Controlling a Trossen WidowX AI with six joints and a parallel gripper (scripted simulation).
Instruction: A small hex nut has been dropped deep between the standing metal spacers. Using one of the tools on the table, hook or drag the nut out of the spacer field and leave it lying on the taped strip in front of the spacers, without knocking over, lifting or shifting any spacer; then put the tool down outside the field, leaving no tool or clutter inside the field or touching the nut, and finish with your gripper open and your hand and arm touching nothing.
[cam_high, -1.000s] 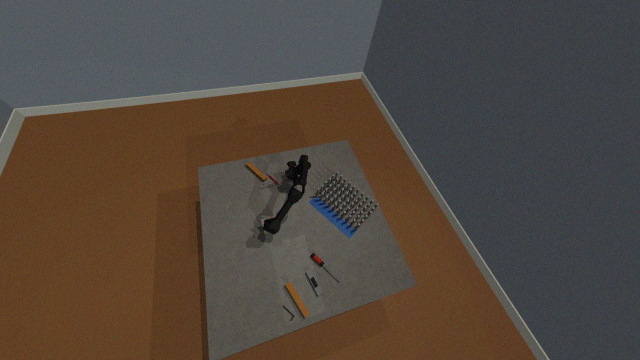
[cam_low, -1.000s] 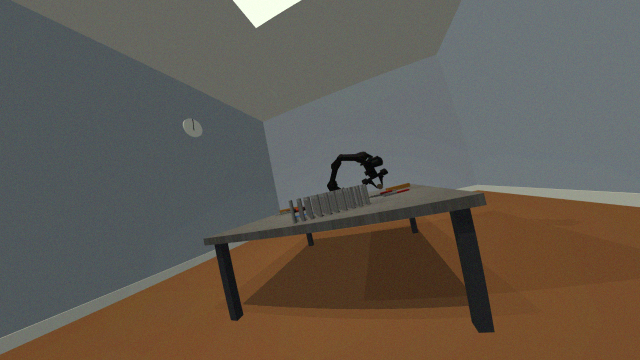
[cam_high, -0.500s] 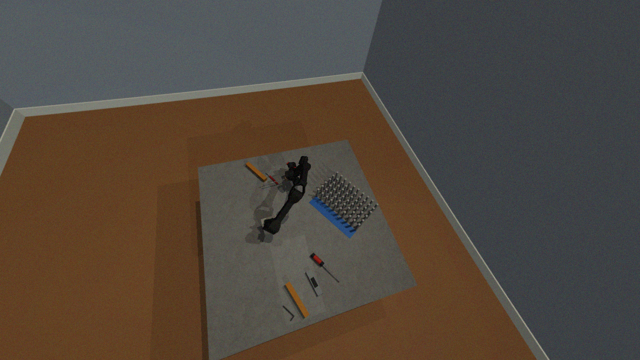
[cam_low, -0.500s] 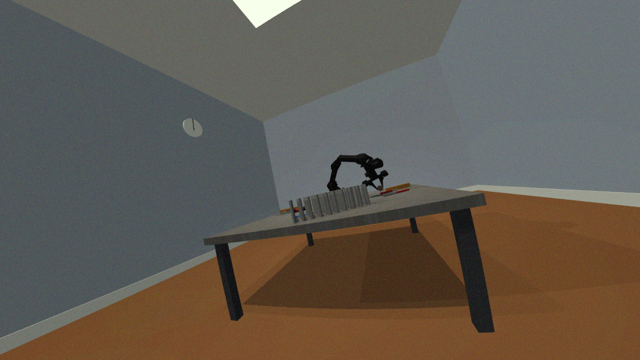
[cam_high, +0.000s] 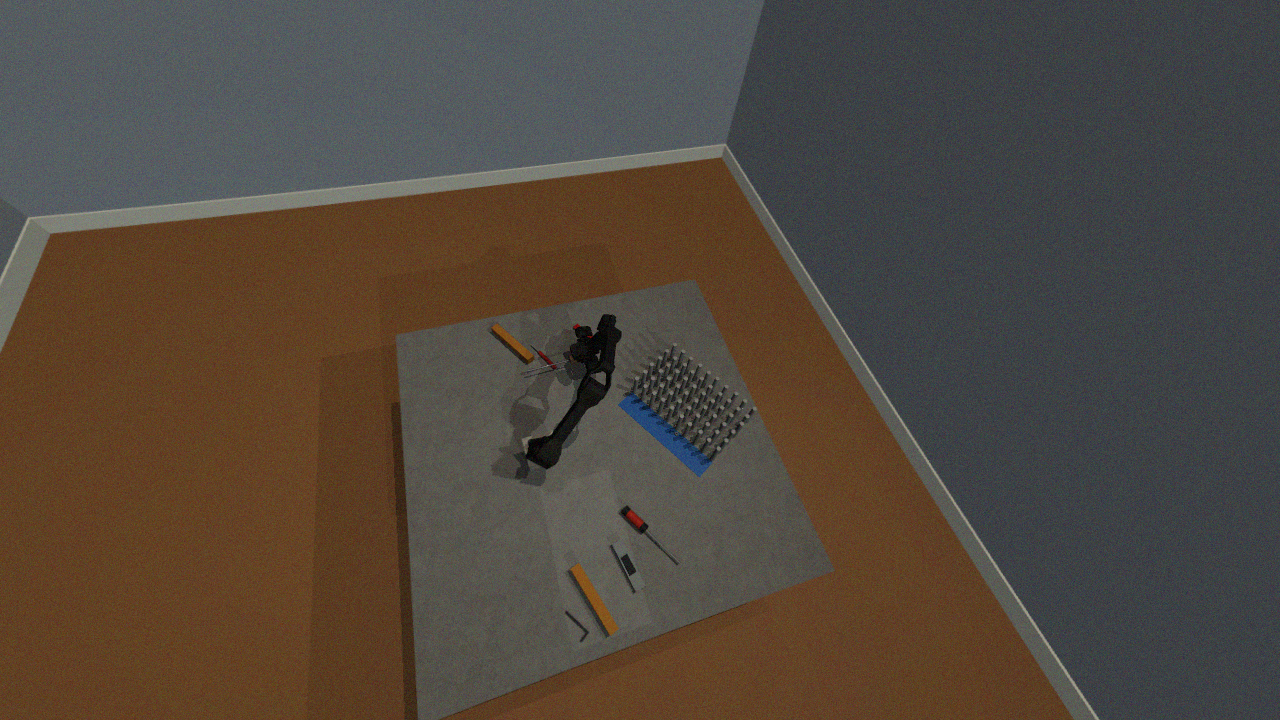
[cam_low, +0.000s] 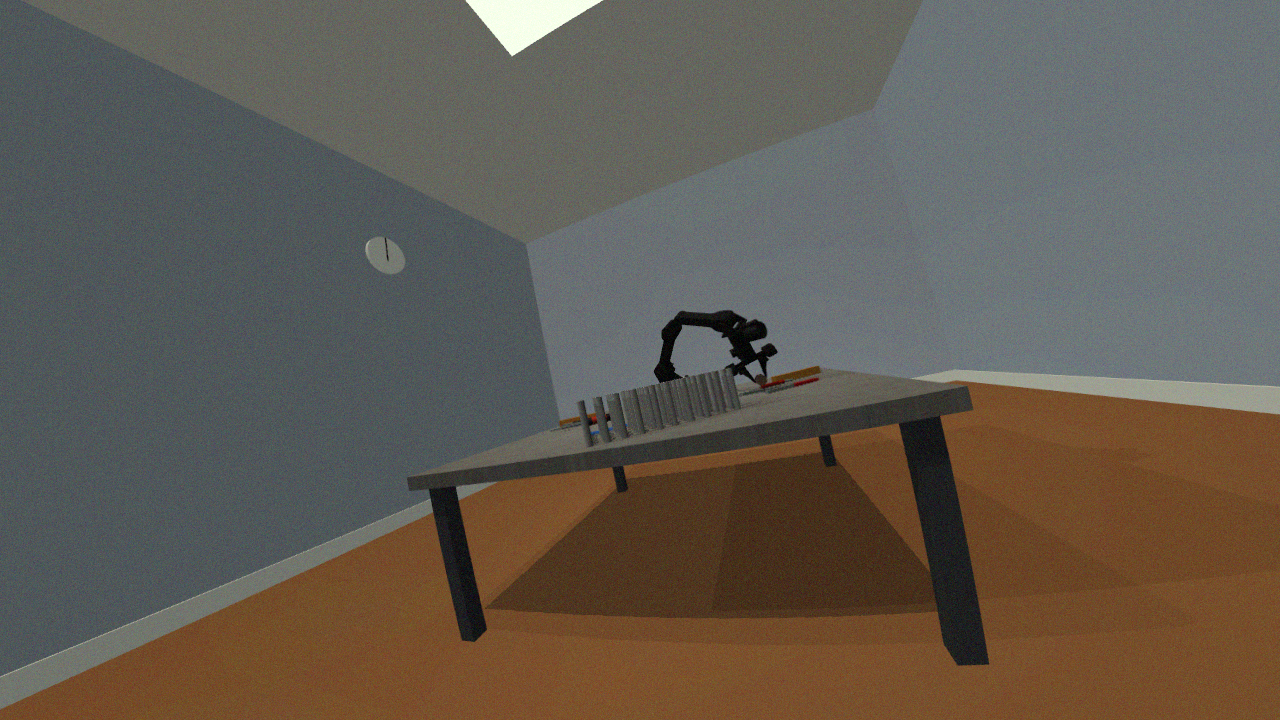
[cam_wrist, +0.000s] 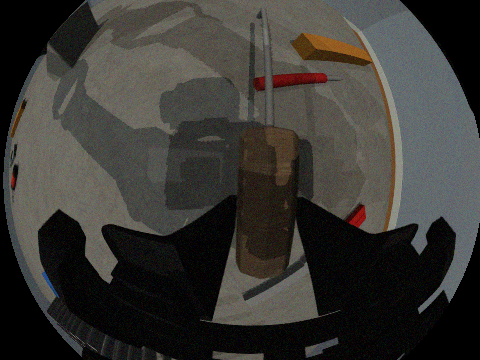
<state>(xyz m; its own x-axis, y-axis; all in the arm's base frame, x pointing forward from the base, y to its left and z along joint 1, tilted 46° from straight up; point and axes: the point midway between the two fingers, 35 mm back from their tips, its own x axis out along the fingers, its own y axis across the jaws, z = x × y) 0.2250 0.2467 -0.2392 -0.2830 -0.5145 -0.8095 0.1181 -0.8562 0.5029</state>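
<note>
Now: the hook tool 10 cm behind my gripper tip and 1 cm to the right of it. Also, from my gripper tip: blue taped strip: 25 cm ahead, 37 cm to the right, 4 cm below; dark flat tool: 78 cm to the right, 3 cm below; thin red tool: 15 cm behind, 8 cm to the left, 3 cm below.
</note>
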